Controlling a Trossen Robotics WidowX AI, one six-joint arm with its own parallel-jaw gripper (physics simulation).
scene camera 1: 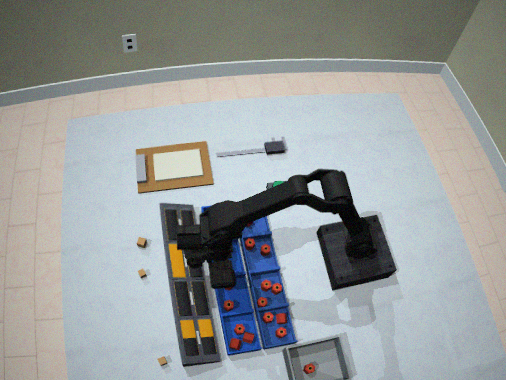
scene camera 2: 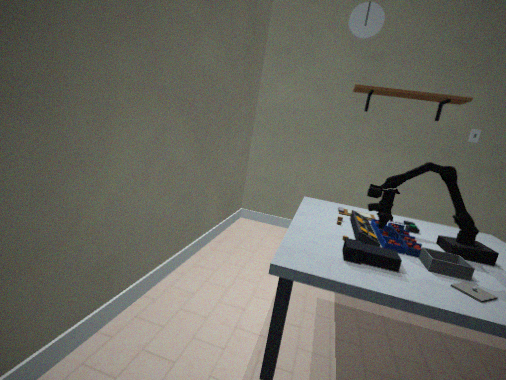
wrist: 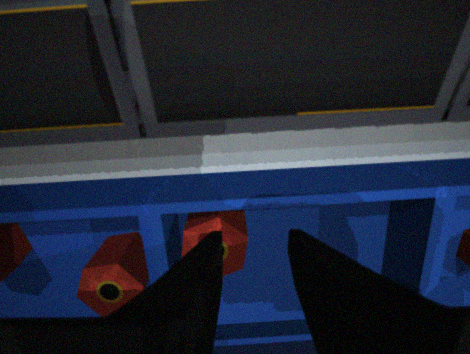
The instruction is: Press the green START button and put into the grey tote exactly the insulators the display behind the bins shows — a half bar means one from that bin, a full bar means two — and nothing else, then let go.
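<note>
My gripper [scene camera 2: 383, 225] [wrist: 255, 241] is partly open and empty, low over the blue bin column nearest the display. In the wrist view, a red insulator [wrist: 214, 221] lies in the bin below, partly behind the left fingertip; another insulator [wrist: 111, 272] lies in the neighbouring bin at left. The display [scene camera 1: 202, 361] shows a full orange bar [scene camera 1: 176, 260] and two half bars [scene camera 1: 188, 328] [scene camera 1: 205, 328]; the arm hides part of it. The grey tote [scene camera 1: 330, 356] [scene camera 2: 446, 267] holds one red insulator [scene camera 1: 309, 368]. The green START button [scene camera 1: 279, 184] is partly hidden behind the arm.
Red blocks [scene camera 1: 281, 318] [scene camera 1: 235, 344] lie among insulators in the end bins. A clipboard [scene camera 1: 177, 166] and caliper [scene camera 1: 274, 147] lie beyond the bins. Small tan cubes [scene camera 1: 142, 242] [scene camera 1: 162, 360] lie behind the display. A black box [scene camera 2: 371, 255] and flat grey item [scene camera 2: 474, 291] lie near the table edge.
</note>
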